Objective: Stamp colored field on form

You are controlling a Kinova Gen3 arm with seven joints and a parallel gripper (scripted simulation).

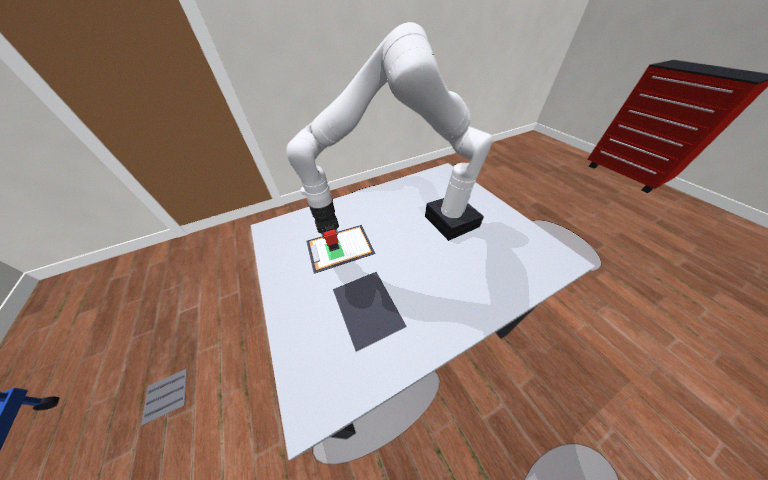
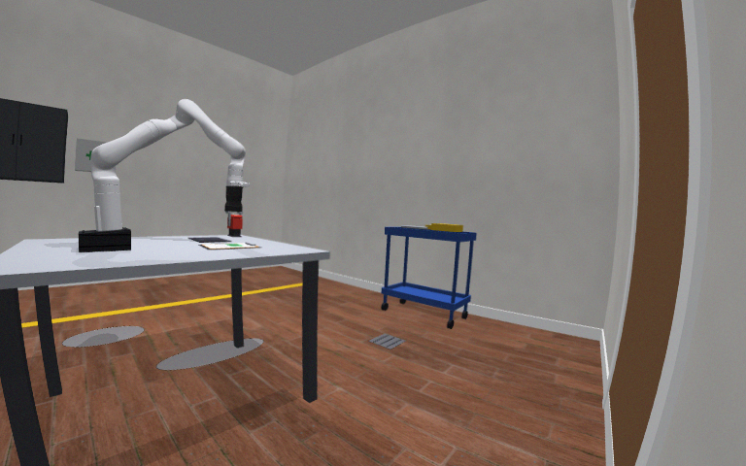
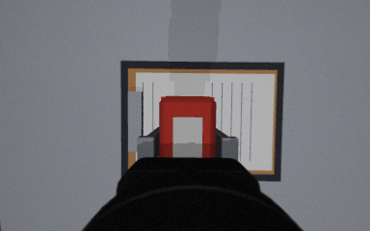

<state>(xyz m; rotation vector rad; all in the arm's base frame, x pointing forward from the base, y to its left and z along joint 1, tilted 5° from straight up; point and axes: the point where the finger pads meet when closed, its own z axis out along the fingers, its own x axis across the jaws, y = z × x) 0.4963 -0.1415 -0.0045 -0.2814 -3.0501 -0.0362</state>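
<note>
The form is 1 cm behind my hand, 1 cm to the right of it and 11 cm below it. Also, from my hand: red stamp: 2 cm below; then dark mat: 1 cm ahead, 29 cm to the left, 11 cm below.
</note>
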